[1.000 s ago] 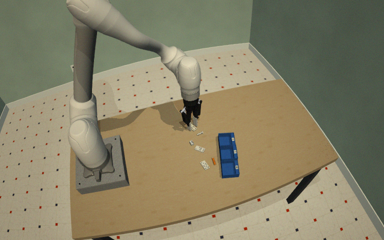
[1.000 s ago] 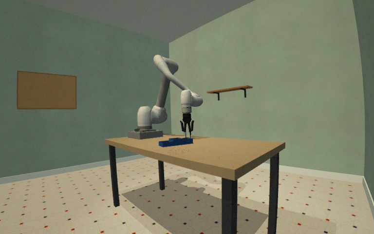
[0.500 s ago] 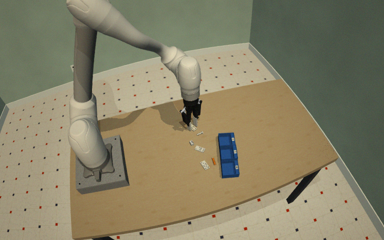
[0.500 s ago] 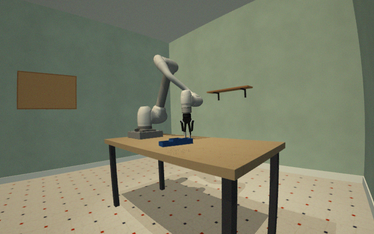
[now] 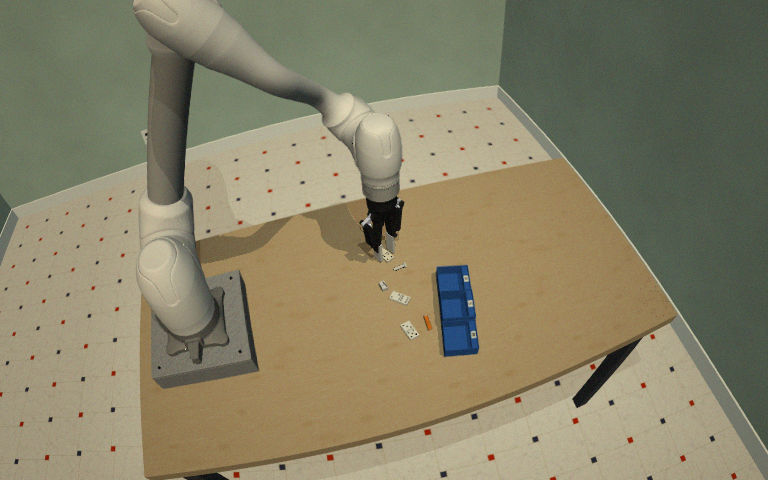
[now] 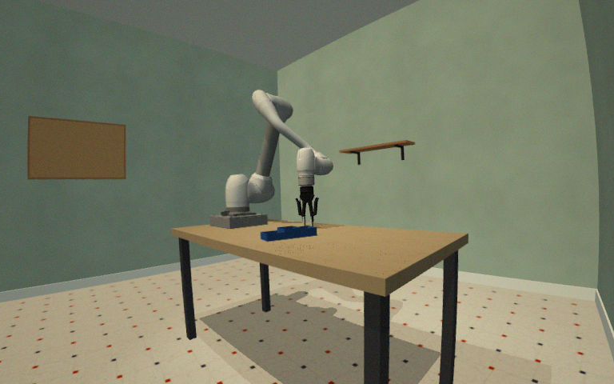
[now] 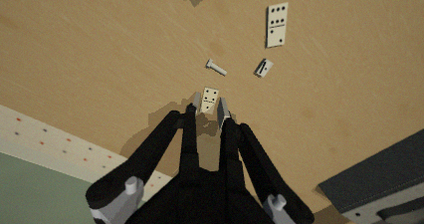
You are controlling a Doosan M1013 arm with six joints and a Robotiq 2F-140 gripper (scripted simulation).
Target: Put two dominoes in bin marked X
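My gripper is now 3 cm above the white domino. Also, from my hand: grey screw 3 cm ahead, 5 cm to the right, 3 cm below; blue bin 12 cm ahead, 24 cm to the right, 2 cm below; orange stick 4 cm ahead, 25 cm to the right, 3 cm below.
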